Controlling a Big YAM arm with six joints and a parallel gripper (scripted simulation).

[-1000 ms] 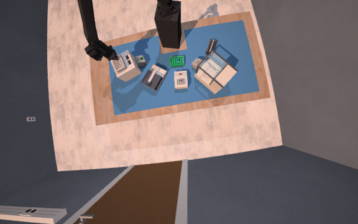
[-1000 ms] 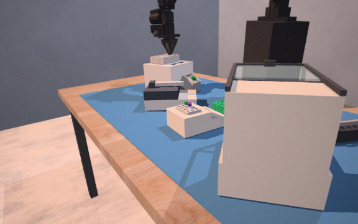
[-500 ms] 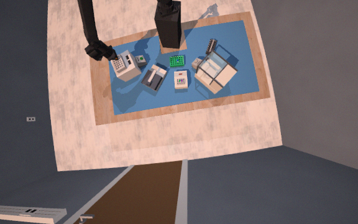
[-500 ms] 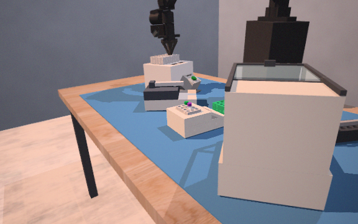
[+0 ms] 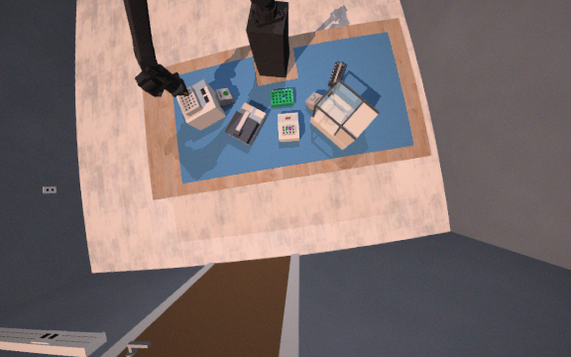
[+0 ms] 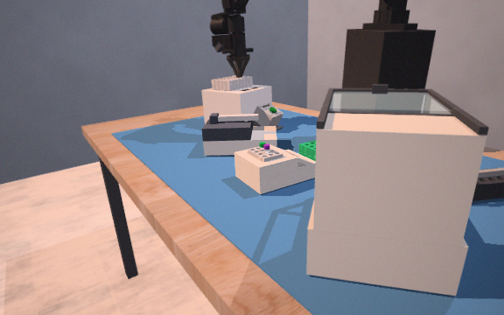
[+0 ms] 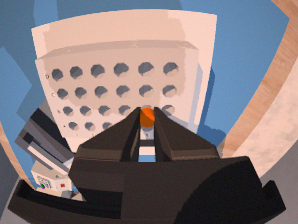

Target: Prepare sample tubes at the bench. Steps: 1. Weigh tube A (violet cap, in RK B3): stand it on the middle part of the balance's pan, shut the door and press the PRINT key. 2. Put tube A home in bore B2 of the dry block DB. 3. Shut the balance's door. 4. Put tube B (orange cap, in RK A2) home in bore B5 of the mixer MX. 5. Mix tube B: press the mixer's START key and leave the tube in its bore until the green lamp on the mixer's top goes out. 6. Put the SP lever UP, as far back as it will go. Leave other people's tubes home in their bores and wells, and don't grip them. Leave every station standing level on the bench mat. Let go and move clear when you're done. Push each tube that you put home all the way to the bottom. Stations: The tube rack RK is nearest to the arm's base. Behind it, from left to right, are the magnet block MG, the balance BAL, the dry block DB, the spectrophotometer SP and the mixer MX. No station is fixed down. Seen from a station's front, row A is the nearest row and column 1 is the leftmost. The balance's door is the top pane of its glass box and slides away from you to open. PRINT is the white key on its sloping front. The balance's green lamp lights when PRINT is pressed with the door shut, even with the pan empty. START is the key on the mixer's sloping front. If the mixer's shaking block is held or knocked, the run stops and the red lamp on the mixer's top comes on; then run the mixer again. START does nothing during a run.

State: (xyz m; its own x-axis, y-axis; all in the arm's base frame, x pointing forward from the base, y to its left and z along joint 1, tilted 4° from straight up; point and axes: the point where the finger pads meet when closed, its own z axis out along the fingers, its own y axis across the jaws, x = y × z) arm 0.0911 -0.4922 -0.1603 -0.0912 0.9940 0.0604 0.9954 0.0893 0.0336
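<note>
Right now my hand is 20 mm above the orange-capped tube. Also, from my hand: mixer's shaking block: 30 mm ahead, 10 mm to the right, 30 mm below; then spectrophotometer lever: 220 mm ahead, 210 mm to the left, 90 mm below; then mixer's start key: 10 mm ahead, 170 mm to the left, 110 mm below.
</note>
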